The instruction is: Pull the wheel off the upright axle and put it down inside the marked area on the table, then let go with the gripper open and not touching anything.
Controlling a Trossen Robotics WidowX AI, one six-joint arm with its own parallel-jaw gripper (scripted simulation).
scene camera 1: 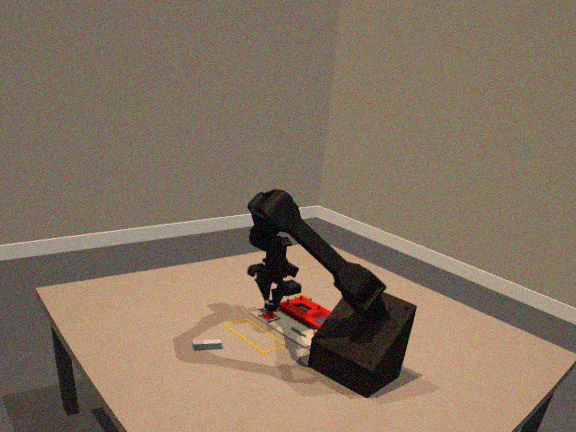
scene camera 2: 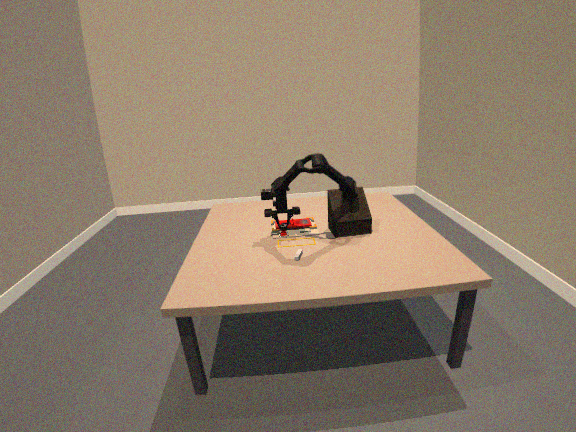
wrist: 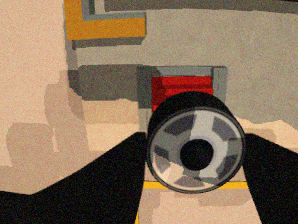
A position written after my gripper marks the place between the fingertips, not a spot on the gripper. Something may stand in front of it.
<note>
In view: my gripper [scene camera 1: 271, 304] and a red flat plate [scene camera 1: 307, 312].
My gripper is seen too in the wrist view [wrist: 194, 142].
</note>
